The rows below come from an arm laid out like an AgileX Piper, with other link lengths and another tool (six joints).
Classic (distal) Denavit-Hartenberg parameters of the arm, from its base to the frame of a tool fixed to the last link. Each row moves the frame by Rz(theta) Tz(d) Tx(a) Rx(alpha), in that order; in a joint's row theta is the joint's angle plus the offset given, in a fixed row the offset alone. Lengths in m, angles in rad.
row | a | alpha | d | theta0
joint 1 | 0 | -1.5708 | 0.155 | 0
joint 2 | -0.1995 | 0 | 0 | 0.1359
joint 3 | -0.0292 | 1.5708 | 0 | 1.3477
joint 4 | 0 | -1.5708 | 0.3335 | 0
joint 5 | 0 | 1.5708 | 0 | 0
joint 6 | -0.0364 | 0.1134 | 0.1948 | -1.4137
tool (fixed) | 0 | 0 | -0.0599 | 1.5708
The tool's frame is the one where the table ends.
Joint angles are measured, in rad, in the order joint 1, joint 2, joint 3, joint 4, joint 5, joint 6. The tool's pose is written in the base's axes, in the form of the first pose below.
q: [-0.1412, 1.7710, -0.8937, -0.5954, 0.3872, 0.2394]
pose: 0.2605 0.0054 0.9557 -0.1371 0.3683 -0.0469 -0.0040
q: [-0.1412, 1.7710, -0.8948, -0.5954, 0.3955, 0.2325]
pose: 0.2569 0.0028 0.9564 -0.1393 0.3675 -0.0475 -0.0041
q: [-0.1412, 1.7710, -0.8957, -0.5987, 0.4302, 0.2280]
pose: 0.2415 0.0024 0.9592 -0.1468 0.3636 -0.0497 -0.0053
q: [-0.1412, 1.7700, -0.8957, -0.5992, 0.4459, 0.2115]
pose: 0.2337 -0.0044 0.9605 -0.1509 0.3613 -0.0507 -0.0057
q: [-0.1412, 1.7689, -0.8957, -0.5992, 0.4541, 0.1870]
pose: 0.2286 -0.0156 0.9611 -0.1539 0.3597 -0.0514 -0.0058
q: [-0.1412, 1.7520, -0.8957, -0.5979, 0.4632, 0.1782]
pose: 0.2318 -0.0175 0.9598 -0.1569 0.3609 -0.0523 -0.0001
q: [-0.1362, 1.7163, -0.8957, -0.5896, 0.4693, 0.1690]
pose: 0.2456 -0.0181 0.9562 -0.1584 0.3655 -0.0511 0.0127
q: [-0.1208, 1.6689, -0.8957, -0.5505, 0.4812, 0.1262]
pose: 0.2606 -0.0261 0.9527 -0.1541 0.3700 -0.0446 0.0293
